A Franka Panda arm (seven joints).
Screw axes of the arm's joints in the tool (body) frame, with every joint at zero. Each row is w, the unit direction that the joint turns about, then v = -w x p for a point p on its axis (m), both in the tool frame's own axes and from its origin. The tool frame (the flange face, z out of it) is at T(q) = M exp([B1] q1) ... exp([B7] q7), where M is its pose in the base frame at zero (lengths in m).
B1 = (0, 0, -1, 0, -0.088, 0)
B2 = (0, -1, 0, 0.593, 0, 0.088)
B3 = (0, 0, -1, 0, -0.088, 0)
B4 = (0, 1, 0, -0.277, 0, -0.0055)
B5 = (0, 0, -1, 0, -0.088, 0)
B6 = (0, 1, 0, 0.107, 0, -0.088)
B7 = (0, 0, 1, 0, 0, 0)
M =
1 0 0 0.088
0 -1 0 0
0 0 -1 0.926
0 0 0 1
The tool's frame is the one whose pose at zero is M.
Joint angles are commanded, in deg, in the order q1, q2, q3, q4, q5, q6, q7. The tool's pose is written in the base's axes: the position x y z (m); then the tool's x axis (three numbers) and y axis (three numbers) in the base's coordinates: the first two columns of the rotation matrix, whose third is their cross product. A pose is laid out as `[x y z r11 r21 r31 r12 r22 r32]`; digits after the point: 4 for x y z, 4 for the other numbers.
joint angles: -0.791, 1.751, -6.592, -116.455, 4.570, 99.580, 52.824
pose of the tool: [0.5155 -0.0592 0.4084 0.4349 -0.8662 -0.2463 -0.8471 -0.4862 0.2143]
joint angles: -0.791, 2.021, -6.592, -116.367, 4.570, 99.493, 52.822
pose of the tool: [0.5160 -0.0592 0.4065 0.4338 -0.8661 -0.2484 -0.8460 -0.4864 0.2182]
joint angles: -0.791, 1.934, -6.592, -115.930, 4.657, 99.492, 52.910
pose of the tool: [0.5177 -0.0593 0.4106 0.4342 -0.8670 -0.2444 -0.8490 -0.4846 0.2106]
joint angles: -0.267, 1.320, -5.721, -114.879, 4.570, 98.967, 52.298
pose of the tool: [0.5211 -0.0471 0.4235 0.4700 -0.8505 -0.2361 -0.8353 -0.5150 0.1923]
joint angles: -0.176, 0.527, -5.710, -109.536, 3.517, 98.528, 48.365
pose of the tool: [0.5370 -0.0495 0.4717 0.5547 -0.8134 -0.1754 -0.8096 -0.5763 0.1119]
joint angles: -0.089, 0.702, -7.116, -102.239, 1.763, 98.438, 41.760
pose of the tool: [0.5544 -0.0669 0.5289 0.6493 -0.7566 -0.0775 -0.7569 -0.6528 0.0310]
